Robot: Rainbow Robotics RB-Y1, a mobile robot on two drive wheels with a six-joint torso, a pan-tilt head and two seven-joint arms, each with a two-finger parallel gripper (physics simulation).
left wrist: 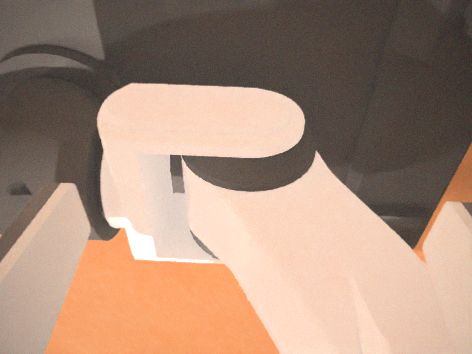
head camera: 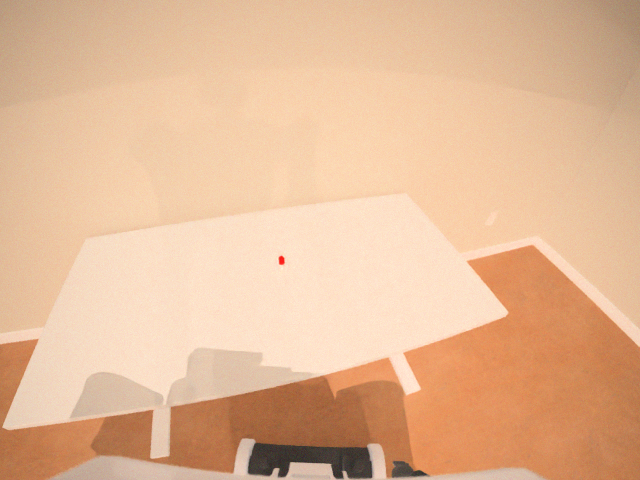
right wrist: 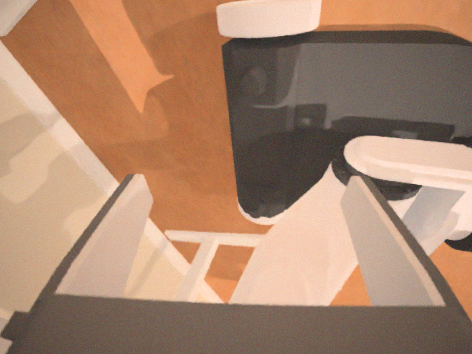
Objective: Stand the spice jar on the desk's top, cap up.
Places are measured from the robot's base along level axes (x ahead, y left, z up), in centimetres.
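Where they show: left gripper, between the fingertips: (left wrist: 255, 215); right gripper, between the fingertips: (right wrist: 245, 188).
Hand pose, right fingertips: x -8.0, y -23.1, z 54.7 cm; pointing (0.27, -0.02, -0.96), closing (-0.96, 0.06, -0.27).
Things, the pixels of their top centre, and the offset from my right fingertips. "pt": a spot on its surface instead. Level surfaces: height alone.
- spice jar, centre of its top: (head camera: 281, 258) dx +61.6, dy +35.9, dz +23.2 cm
- white desk top, height of its surface: dz +17.4 cm
- pale arm part, a spot on its surface: (right wrist: 300, 255) pt dx -3.9, dy +14.7, dz -5.5 cm
The spice jar (head camera: 281, 260) shows in the head view as a very small red shape near the middle of the white desk top (head camera: 361, 289), with a faint pale patch just below it. It is too small to tell whether it stands or lies. My left gripper (left wrist: 255, 215) is open and empty, with its fingers wide apart at both sides of the left wrist view, above parts of the robot's own body. My right gripper (right wrist: 245, 188) is open and empty above the floor and the robot's base. The jar does not show in either wrist view.
In the head view, the desk's far edge is by the beige wall (head camera: 320, 129), and desk legs (head camera: 160, 431) (head camera: 404, 373) show below its near edge. The robot's dark base (right wrist: 280, 110) and a pale arm part (right wrist: 300, 255) show in the right wrist view. Shadows fall on the desk's near part.
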